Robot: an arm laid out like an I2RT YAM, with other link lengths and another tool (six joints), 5 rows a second.
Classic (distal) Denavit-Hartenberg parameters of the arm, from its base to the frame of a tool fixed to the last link. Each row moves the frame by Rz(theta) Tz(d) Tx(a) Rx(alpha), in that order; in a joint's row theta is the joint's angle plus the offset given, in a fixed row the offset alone. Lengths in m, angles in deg.
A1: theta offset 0, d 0.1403, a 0.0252, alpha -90
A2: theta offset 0, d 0, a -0.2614, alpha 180
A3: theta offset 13.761, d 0, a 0.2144, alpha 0
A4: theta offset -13.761, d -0.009, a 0.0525, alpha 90
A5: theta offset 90, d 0.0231, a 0, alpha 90
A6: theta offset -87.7, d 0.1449, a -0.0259, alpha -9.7
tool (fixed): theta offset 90, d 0.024, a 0, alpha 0
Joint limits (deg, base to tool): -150..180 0..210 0..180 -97..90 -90..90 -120..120
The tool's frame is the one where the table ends.
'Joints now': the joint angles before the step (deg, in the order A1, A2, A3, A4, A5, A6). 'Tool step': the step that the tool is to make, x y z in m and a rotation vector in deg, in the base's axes. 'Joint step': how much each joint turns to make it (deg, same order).
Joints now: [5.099, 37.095, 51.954, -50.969, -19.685, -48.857]
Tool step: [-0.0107, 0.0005, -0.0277, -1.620, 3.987, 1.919]
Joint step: [-0.128, -1.054, -4.665, -1.332, -0.812, -2.410]
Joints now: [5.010, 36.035, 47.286, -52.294, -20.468, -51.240]
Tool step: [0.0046, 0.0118, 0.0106, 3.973, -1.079, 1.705]
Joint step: [0.047, 0.863, 1.042, 2.026, -3.752, 2.051]
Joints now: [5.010, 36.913, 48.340, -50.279, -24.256, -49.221]
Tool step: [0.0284, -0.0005, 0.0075, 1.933, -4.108, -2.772]
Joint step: [-0.007, 2.450, -1.764, 9.742, 1.311, 3.158]
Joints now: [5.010, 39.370, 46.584, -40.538, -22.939, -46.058]
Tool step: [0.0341, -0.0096, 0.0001, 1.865, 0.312, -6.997]
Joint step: [-0.009, 6.333, -0.179, 8.361, 4.894, 5.695]
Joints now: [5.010, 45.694, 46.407, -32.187, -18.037, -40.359]
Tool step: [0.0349, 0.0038, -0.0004, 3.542, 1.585, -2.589]
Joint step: [0.072, 8.788, 1.849, 7.127, 0.362, 4.746]
